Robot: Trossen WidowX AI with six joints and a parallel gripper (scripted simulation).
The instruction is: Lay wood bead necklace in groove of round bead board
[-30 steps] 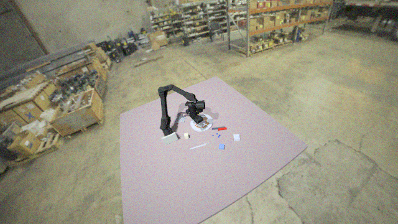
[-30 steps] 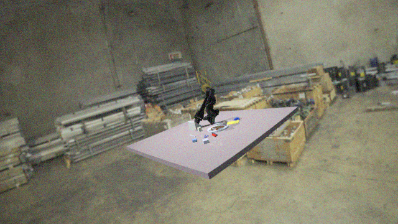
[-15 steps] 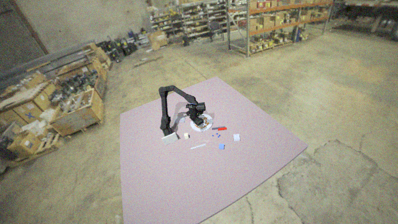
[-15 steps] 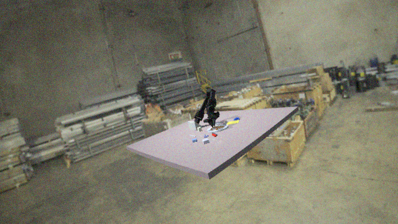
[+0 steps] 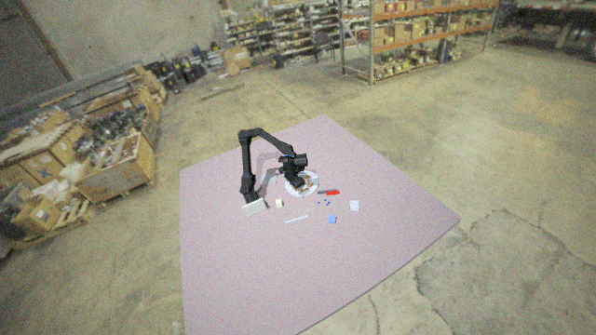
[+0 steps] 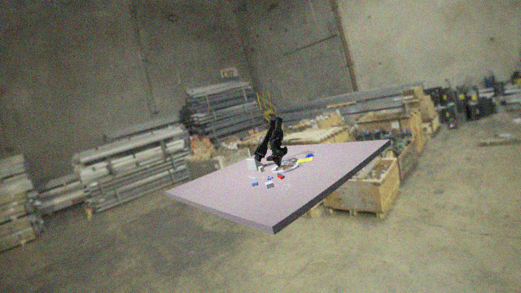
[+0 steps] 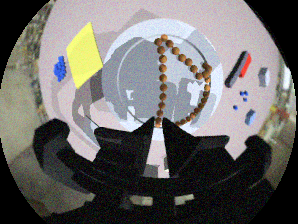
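My gripper tip is now 11 cm past the cream cube and 9 cm to the left of it. From my gripper tip the other things lie so: red-handled tool 17 cm ahead, 13 cm to the right, 1 cm below; then grey plate 14 cm to the left, 12 cm behind, 1 cm below; then yellow sheet 19 cm to the left, 8 cm ahead, 1 cm below.
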